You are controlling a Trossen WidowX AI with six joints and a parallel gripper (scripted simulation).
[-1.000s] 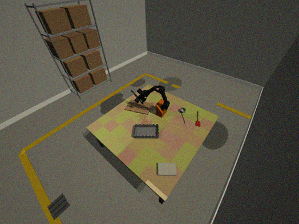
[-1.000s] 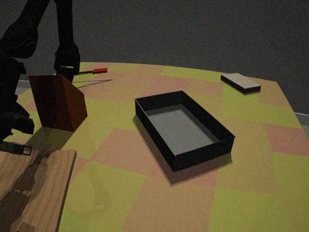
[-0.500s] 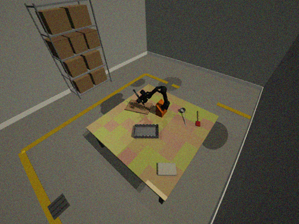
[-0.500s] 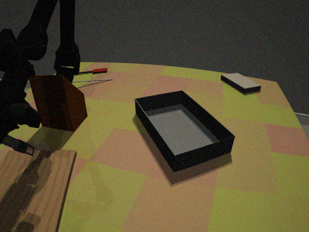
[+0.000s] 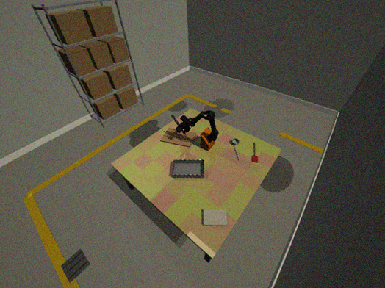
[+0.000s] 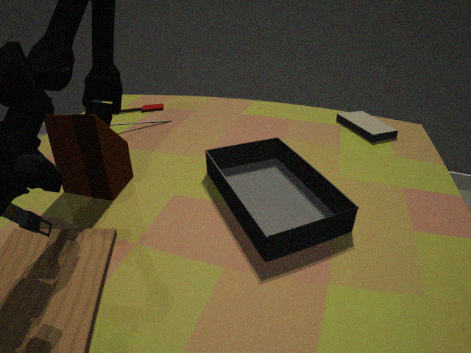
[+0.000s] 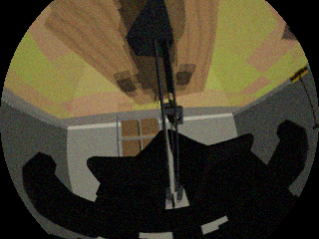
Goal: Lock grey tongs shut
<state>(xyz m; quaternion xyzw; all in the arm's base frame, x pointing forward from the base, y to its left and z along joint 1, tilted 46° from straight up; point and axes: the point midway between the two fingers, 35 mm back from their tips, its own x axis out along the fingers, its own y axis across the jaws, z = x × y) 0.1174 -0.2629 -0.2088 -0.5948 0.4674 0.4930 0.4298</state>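
My gripper tip is 150 mm above the board. The rest, counted from my gripper tip: grey slab (870 mm to the left, 490 mm ahead, 140 mm below); then roasting tin (400 mm to the left, 280 mm ahead, 130 mm below).
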